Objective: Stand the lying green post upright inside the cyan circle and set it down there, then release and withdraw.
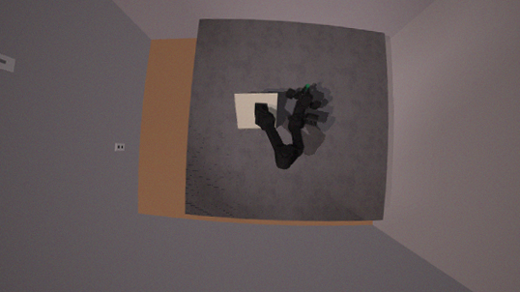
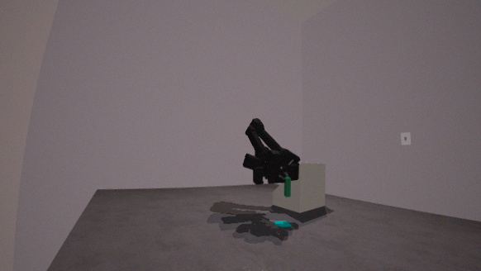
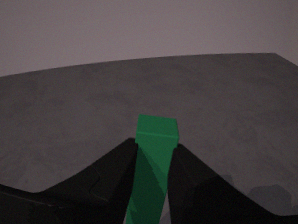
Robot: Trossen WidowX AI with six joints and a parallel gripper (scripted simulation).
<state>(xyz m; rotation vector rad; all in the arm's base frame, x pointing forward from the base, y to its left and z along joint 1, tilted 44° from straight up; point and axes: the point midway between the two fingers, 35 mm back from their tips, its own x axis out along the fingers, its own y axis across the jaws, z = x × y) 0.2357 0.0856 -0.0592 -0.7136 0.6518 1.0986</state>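
My gripper tip is now 150 mm above the cyan circle and 10 mm to the left of it. The rest, counted from my gripper tip: green post: 20 mm below.
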